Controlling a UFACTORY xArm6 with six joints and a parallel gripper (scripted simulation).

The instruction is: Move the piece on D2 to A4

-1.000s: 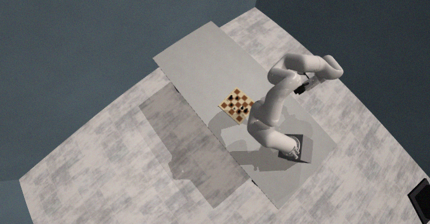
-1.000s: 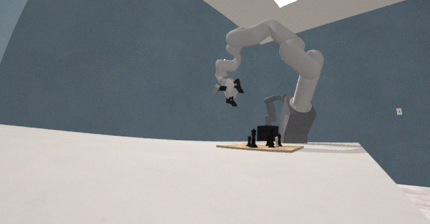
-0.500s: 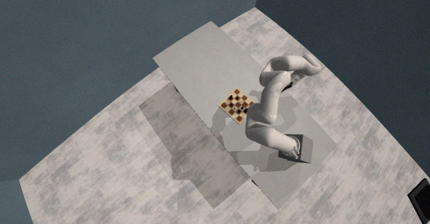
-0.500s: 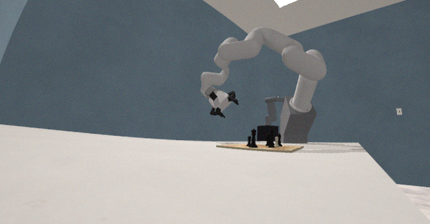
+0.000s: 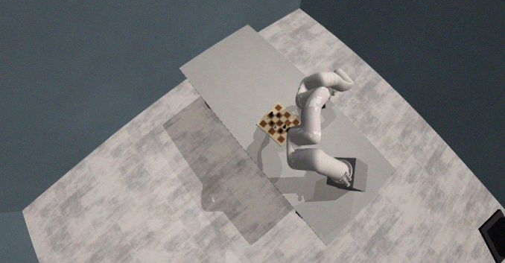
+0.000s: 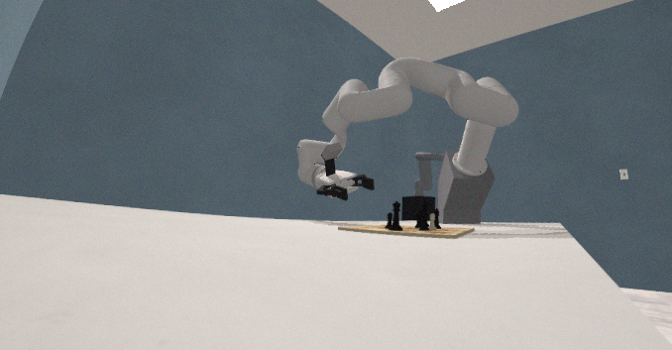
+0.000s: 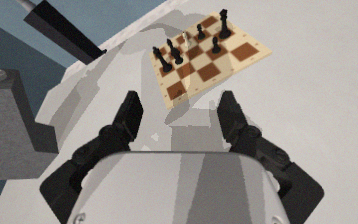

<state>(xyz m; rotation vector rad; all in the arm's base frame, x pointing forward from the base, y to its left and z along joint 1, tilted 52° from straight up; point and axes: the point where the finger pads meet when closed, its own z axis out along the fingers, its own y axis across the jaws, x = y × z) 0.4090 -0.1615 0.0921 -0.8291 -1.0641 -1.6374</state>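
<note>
The white pawn lies 23 cm to the left of my hand, 8 cm below it and 3 cm behind it. From my hand the other things lie so: chessboard: 19 cm to the left, 9 cm below, 1 cm behind.
</note>
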